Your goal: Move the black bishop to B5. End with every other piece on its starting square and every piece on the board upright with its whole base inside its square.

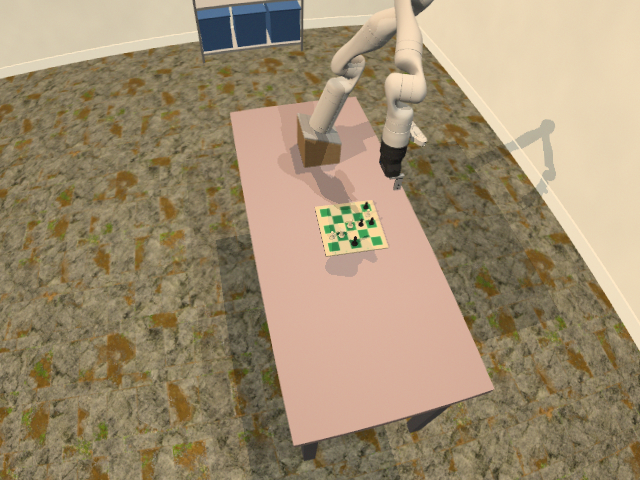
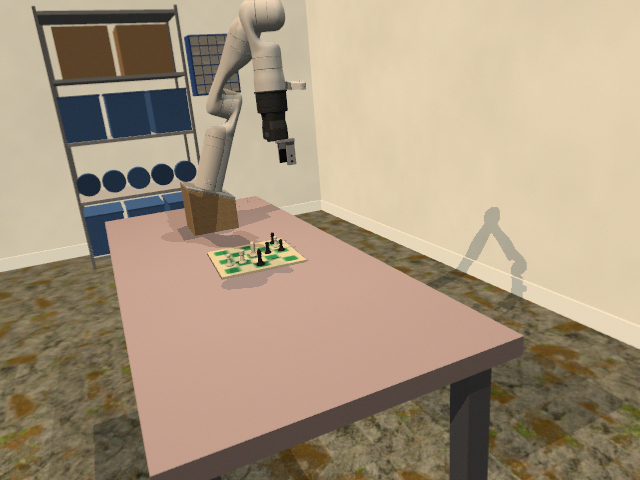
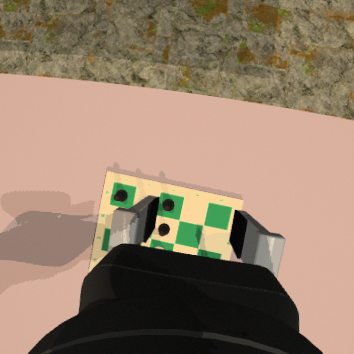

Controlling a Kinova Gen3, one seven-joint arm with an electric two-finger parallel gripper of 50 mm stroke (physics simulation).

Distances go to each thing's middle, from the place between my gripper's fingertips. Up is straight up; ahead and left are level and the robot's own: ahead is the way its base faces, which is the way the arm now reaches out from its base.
Scene:
Right now my hand is 30 mm past the chessboard (image 1: 330,218), 110 mm to the left of it and 240 mm above it.

